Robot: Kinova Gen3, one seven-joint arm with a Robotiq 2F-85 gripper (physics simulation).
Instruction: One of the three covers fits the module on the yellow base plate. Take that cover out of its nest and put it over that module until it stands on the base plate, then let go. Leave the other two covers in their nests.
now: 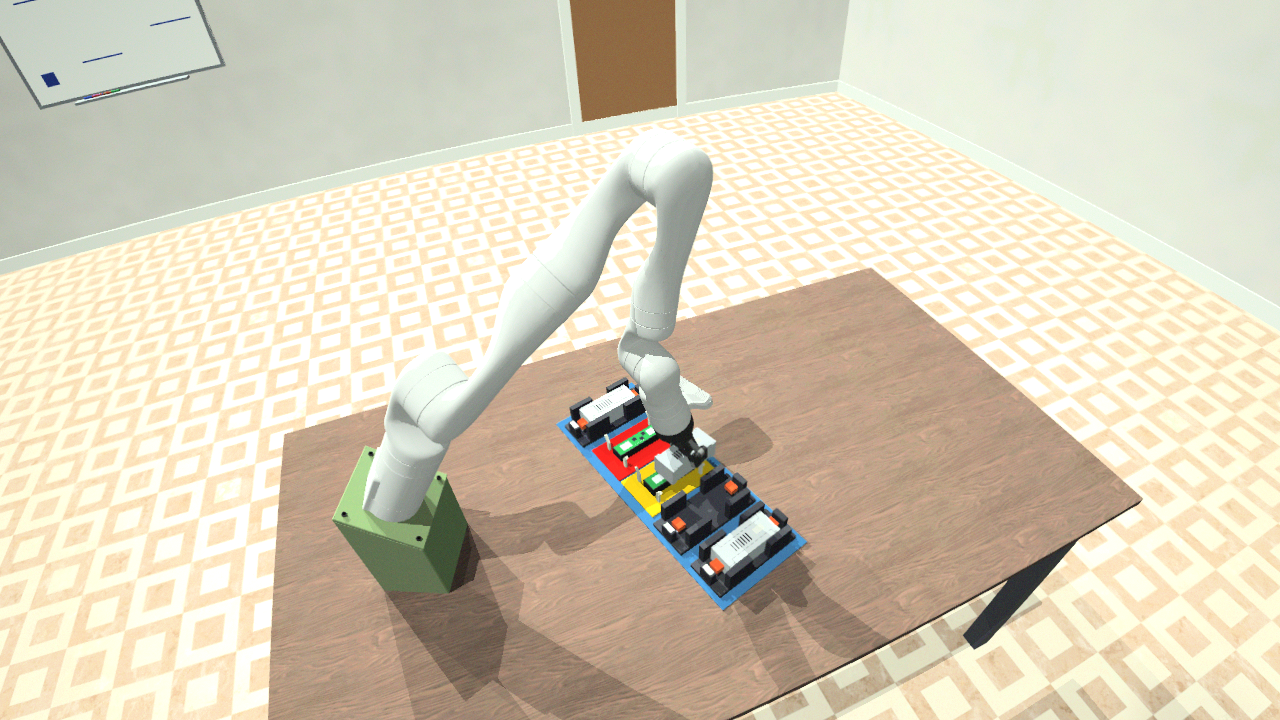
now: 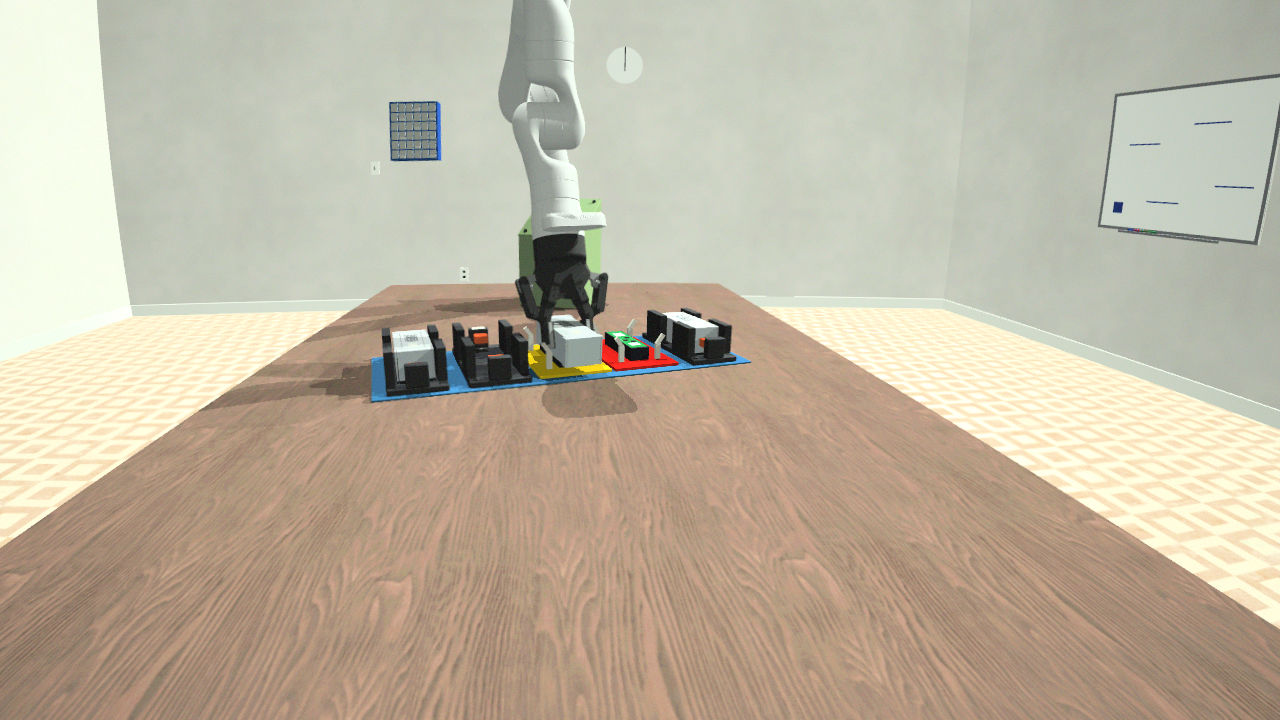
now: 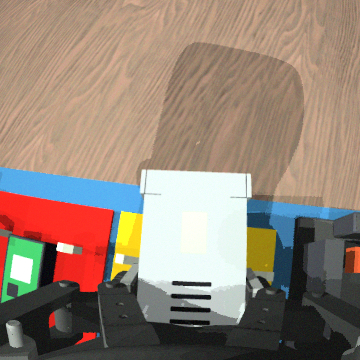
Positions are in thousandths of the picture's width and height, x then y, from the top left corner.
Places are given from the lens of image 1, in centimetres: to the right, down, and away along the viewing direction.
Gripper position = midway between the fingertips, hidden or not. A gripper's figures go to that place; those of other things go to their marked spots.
my gripper (image 1: 537, 635): 10, 20, 119
end cover (image 1: 586, 748): 20, 32, 103
yellow base plate (image 1: 540, 669): 10, 24, 118
red base plate (image 1: 505, 633): 1, 20, 124
The marked spots on the end cover and the red base plate are 30 cm apart.
